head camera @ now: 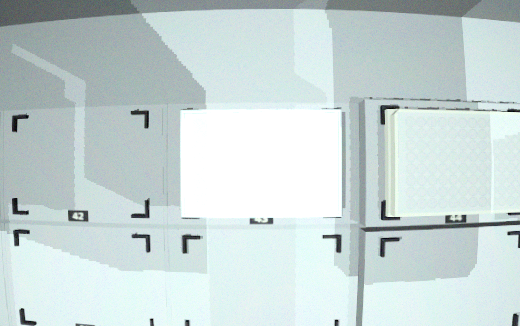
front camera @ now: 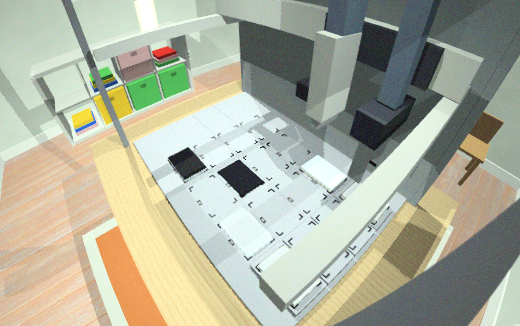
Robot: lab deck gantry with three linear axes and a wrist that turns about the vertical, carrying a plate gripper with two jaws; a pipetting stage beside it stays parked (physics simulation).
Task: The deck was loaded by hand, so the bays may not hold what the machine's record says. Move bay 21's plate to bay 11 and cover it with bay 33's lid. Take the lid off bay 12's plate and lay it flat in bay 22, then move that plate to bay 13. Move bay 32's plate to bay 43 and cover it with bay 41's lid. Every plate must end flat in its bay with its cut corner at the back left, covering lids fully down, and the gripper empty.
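Frame: origin at the robot's base, x back, y right, z up, level; centimetres.
Where they show: gripper, between the fingertips: (front camera: 362, 170); robot's base, origin of its link: (front camera: 168, 160).
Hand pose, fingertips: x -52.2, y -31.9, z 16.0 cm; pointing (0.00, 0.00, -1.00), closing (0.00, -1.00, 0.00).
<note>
Things, the pixels of their top centre, and the offset from my fingertips.
- black covered plate, centre of its top: (front camera: 186, 161) dy +27.6, dx +45.8, dz -14.4 cm
- thin black lid, centre of its top: (front camera: 240, 176) dy +16.9, dx +29.5, dz -15.2 cm
- white plate, centre of its top: (front camera: 245, 229) dy +27.6, dx +13.0, dz -14.6 cm
- pale plate with wells, centre of its top: (head camera: 468, 162) (front camera: 366, 199) dy -4.5, dx -3.4, dz -13.1 cm
My gripper (front camera: 376, 167) hangs high behind the deck's back right side, its jaws apart and holding nothing; the jaws are partly lost in shadow. Bay 43 holds a white, covered plate (front camera: 323, 172) (head camera: 261, 162), flat and square; its cut corner is washed out by glare. A black covered plate (front camera: 187, 161) sits flat in bay 11, at the front left. A thin black lid (front camera: 241, 177) lies flat in bay 22. A white plate (front camera: 246, 232) sits flat in bay 13. Bay 42 in the head view holds no plate.
A pale plate with wells (head camera: 445, 162) stands on a raised block in bay 44, right beside bay 43. A pale beam (front camera: 360, 210) hides part of the deck's right side. The parked pipetting stage (front camera: 332, 77) hangs left of the gripper.
</note>
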